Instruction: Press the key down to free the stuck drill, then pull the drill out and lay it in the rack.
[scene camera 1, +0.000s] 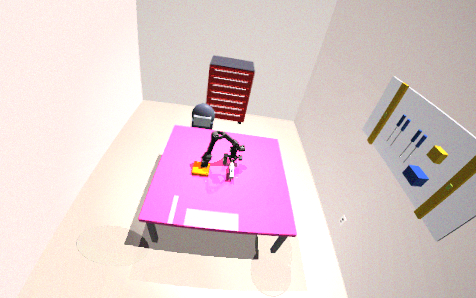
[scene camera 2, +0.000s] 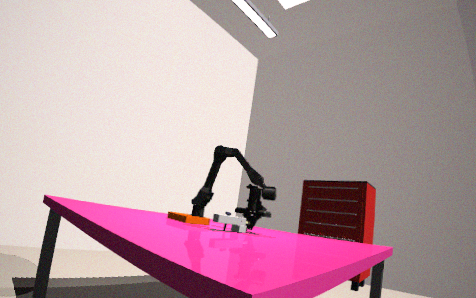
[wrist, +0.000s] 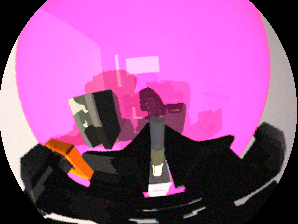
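Observation:
There is a grey drill (wrist: 156, 125) here, and it is my own gripper (wrist: 154, 124) that carries it.

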